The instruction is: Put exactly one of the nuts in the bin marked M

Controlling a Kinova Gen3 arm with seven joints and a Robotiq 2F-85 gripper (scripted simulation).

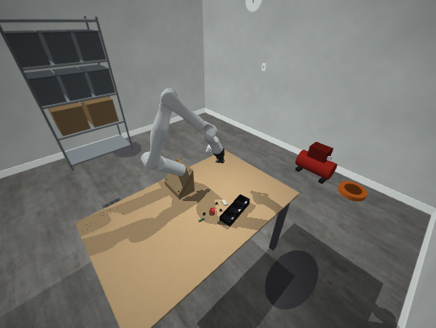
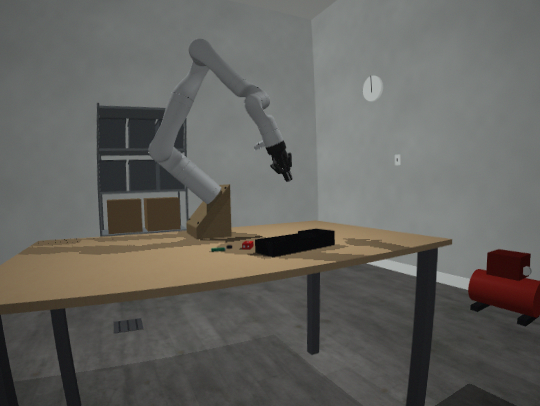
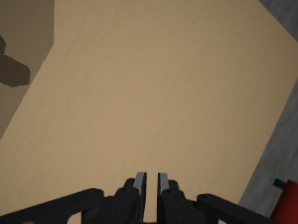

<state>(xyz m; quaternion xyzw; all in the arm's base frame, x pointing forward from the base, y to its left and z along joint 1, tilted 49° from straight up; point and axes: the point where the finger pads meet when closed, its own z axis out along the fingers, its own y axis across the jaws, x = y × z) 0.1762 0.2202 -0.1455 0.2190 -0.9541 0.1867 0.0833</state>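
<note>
The black three-compartment bin is 28 cm ahead of my hand, 12 cm to the right of it and 21 cm below it. From my hand the other things lie so: red 9V battery: 19 cm ahead, 25 cm to the right, 22 cm below; green AA battery: 18 cm ahead, 34 cm to the right, 23 cm below; white domino: 17 cm ahead, 12 cm to the right, 23 cm below.
</note>
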